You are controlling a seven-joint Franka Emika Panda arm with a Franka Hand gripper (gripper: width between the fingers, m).
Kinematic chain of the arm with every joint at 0, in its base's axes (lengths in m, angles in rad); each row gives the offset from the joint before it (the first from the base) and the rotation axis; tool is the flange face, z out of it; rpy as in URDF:
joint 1: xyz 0 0 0.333 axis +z
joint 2: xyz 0 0 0 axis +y
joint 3: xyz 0 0 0.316 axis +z
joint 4: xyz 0.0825 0 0 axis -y
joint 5: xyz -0.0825 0 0.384 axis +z
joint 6: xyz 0 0 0 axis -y
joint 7: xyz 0.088 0 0 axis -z
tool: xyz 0 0 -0.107 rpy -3.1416 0 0
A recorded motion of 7 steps. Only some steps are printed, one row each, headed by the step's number.
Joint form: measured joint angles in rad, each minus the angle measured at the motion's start. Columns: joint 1, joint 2, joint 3, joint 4, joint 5, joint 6, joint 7.
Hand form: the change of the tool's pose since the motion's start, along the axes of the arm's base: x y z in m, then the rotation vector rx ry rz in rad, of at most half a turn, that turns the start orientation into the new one. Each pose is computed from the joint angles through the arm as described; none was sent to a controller.
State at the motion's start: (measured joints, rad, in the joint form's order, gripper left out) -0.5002 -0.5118 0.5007 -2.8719 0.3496 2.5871 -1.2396
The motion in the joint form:
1: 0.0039 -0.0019 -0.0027 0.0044 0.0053 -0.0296 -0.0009
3: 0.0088 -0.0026 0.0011 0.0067 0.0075 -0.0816 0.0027
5: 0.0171 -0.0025 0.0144 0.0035 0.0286 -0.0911 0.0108
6: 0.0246 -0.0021 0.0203 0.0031 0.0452 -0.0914 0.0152
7: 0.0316 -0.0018 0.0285 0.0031 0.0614 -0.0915 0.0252
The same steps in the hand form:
1: -0.0010 0.0016 -0.0006 0.0125 0.0205 -0.0003
3: -0.0046 0.0062 -0.0051 0.0283 0.0675 0.0035
5: -0.0063 0.0129 -0.0083 0.0406 0.0782 -0.0003
6: -0.0064 0.0172 -0.0091 0.0500 0.0772 -0.0037
7: -0.0063 0.0220 -0.0098 0.0588 0.0761 -0.0109

